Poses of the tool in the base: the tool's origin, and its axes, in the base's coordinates. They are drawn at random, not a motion.
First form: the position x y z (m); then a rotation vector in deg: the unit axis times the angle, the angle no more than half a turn.
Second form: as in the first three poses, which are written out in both.
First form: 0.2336, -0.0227, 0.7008, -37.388, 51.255, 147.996
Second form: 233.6, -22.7, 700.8, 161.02, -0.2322, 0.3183, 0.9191
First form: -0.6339, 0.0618, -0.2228, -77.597, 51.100, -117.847
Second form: -633.9, 61.8, -222.8, 150.07, -0.5171, 0.3405, -0.7853
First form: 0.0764, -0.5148, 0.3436, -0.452, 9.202, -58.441
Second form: 76.4, -514.8, 343.6, 59.16, -0.0076, 0.1555, -0.9878
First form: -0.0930, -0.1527, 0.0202, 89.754, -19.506, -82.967
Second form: -93.0, -152.7, 20.2, 123.77, 0.7251, -0.1576, -0.6703
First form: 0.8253, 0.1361, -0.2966, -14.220, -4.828, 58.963
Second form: 825.3, 136.1, -296.6, 60.85, -0.2337, -0.0793, 0.9691
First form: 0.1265, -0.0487, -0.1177, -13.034, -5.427, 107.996
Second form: 126.5, -48.7, -117.7, 108.91, -0.1197, -0.0498, 0.9916
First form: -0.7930, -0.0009, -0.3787, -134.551, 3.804, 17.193
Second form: -793.0, -0.9, -378.7, 135.70, -0.9915, 0.0280, 0.1267
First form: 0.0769, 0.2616, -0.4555, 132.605, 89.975, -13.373
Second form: 76.9, 261.6, -455.5, 160.81, 0.8246, 0.5595, -0.0832
